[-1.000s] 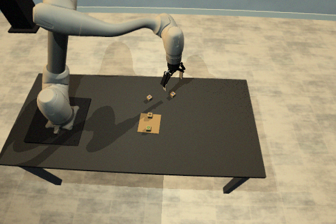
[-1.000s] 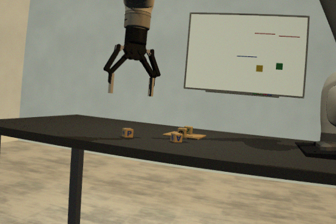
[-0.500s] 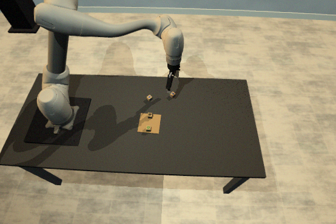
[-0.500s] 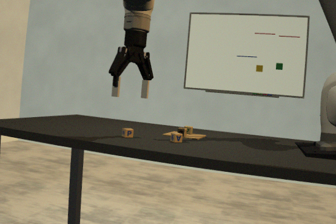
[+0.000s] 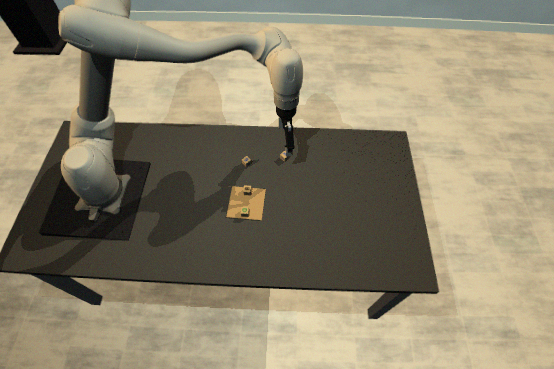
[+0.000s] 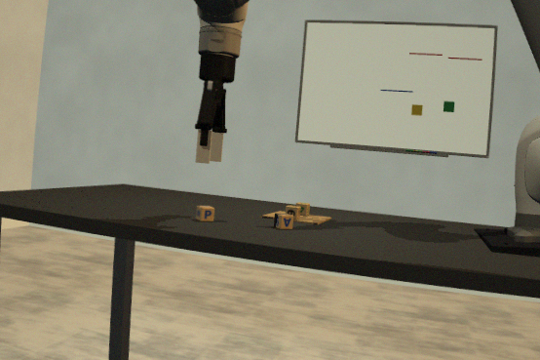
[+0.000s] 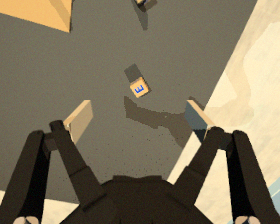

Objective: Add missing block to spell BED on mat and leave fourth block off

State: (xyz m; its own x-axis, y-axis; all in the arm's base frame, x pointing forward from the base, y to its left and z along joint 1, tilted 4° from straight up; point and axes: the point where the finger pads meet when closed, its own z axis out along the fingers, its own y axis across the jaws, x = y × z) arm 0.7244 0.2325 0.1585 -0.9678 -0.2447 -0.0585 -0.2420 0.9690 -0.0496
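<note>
The blue E block lies 12 cm below my hand. From my hand the other things lie so: tan mat (23 cm to the right, 15 cm behind, 13 cm below); then letter block (16 cm behind, 12 cm below, 4 cm to the right); then black B block (18 cm to the right, 14 cm behind, 12 cm below).
</note>
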